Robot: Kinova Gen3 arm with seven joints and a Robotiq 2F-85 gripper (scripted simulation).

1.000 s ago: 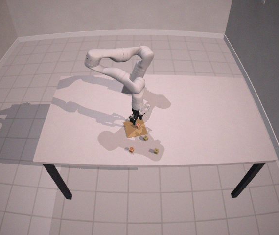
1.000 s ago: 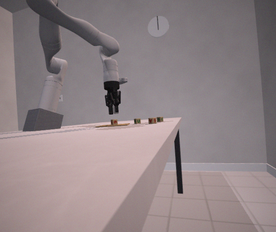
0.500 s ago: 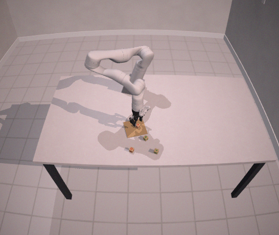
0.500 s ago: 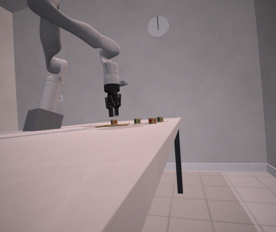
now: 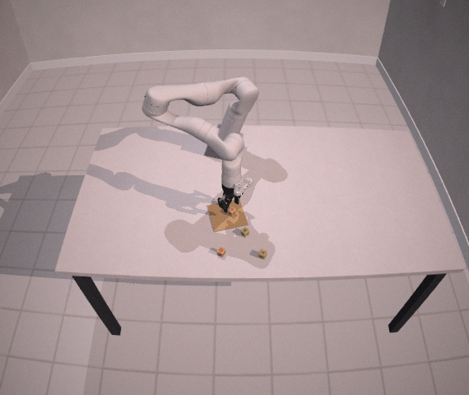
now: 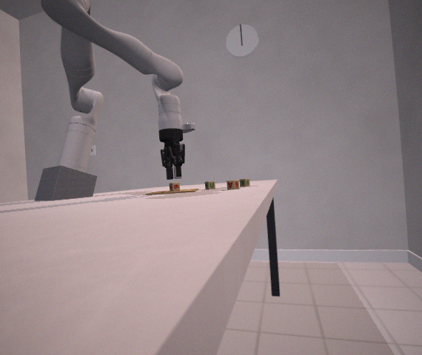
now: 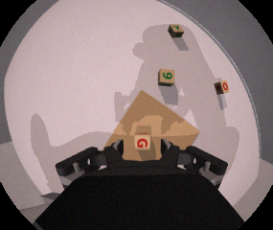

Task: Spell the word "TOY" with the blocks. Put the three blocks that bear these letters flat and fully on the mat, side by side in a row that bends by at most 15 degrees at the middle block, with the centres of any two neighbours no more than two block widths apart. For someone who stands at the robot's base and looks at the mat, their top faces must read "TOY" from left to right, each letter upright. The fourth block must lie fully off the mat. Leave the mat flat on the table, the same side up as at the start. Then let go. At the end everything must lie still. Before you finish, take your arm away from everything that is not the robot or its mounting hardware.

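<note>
Now: the mat 50 mm below my hand, 20 mm to the right of it and 10 mm ahead of it.
</note>
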